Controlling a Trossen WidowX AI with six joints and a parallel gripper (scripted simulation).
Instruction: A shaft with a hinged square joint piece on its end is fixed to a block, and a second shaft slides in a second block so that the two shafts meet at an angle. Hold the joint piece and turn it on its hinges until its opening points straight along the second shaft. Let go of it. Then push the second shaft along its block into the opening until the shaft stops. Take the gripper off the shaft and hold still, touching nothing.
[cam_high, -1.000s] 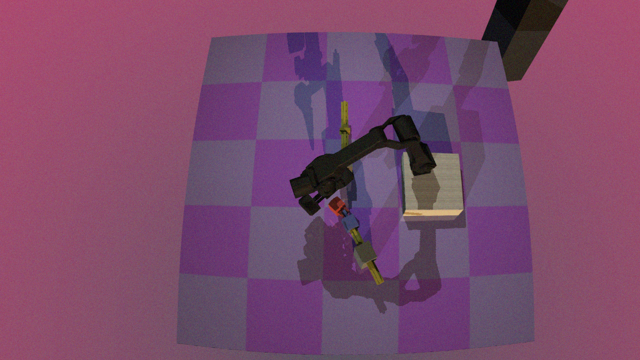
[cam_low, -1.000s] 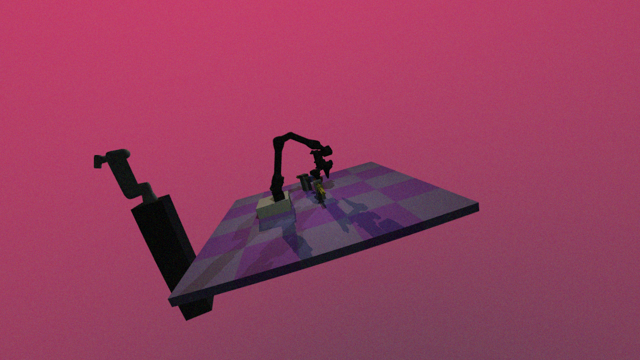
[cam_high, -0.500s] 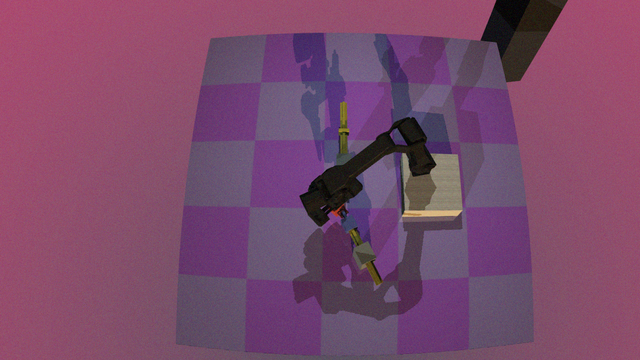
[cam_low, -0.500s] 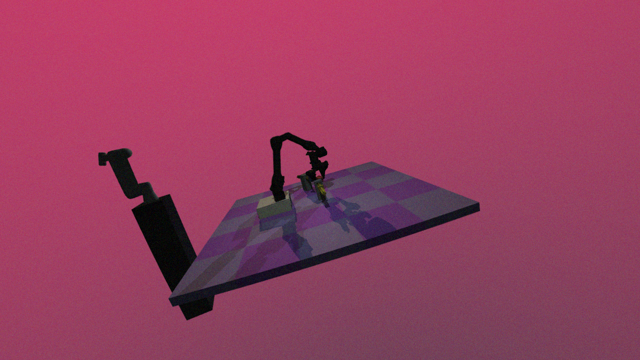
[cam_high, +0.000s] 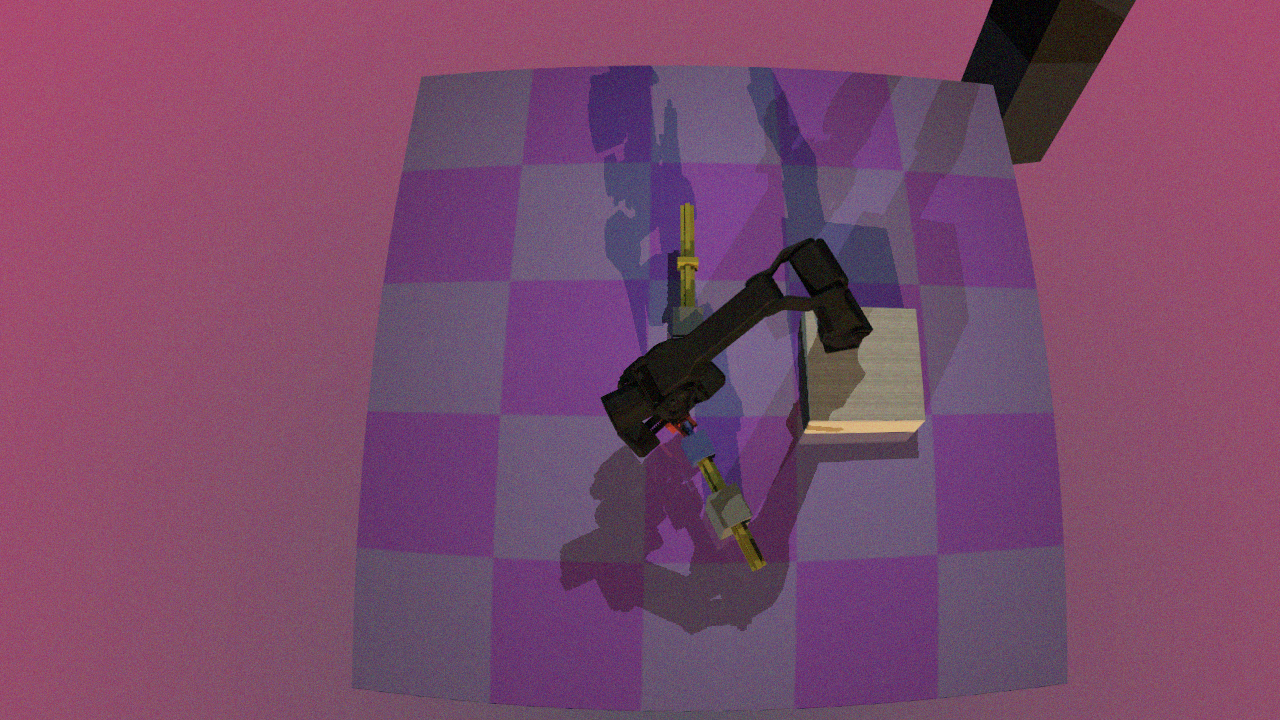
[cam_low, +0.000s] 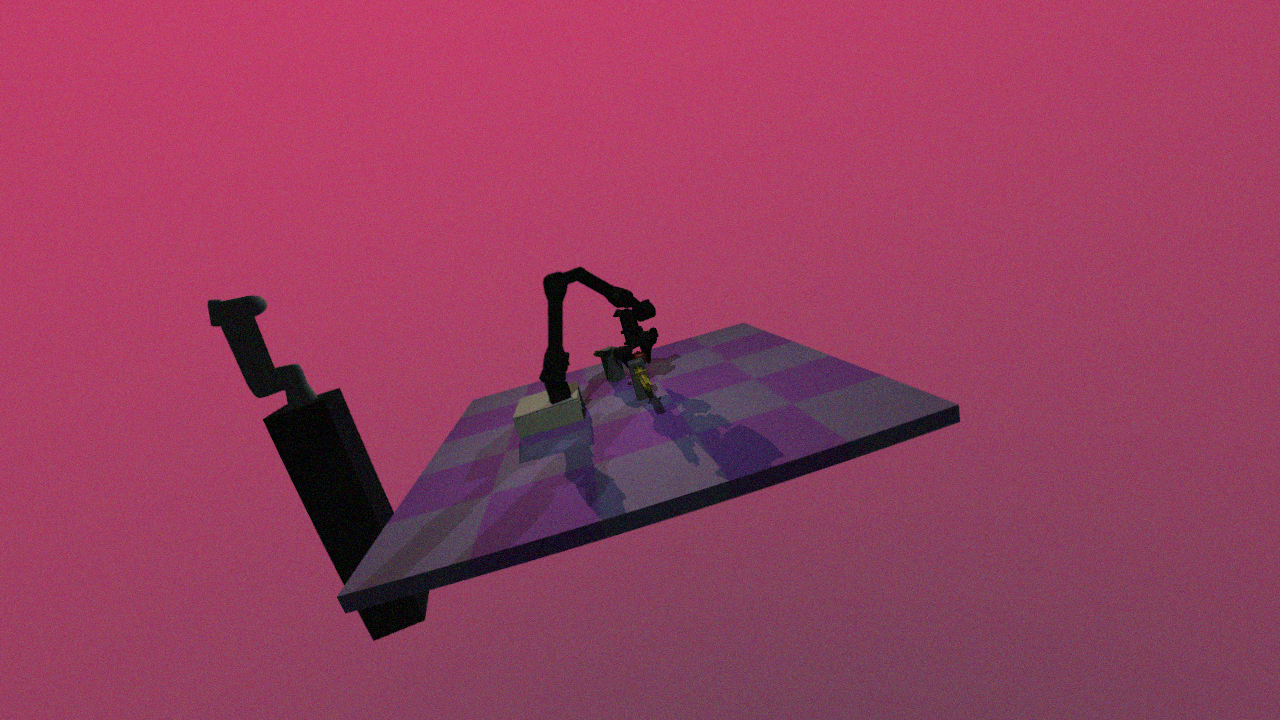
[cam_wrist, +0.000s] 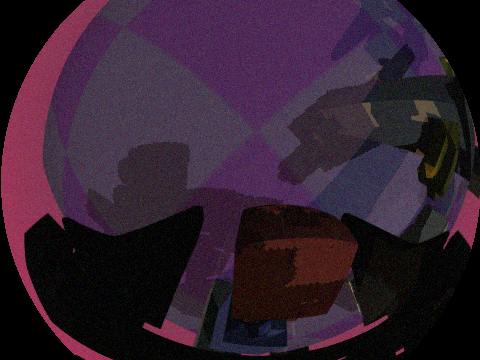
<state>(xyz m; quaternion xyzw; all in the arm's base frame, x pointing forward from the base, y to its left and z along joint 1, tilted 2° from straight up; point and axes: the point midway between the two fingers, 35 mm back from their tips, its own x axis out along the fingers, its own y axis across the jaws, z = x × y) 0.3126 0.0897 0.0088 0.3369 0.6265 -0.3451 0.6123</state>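
Now: the red square joint piece 4 cm above my gripper tip.
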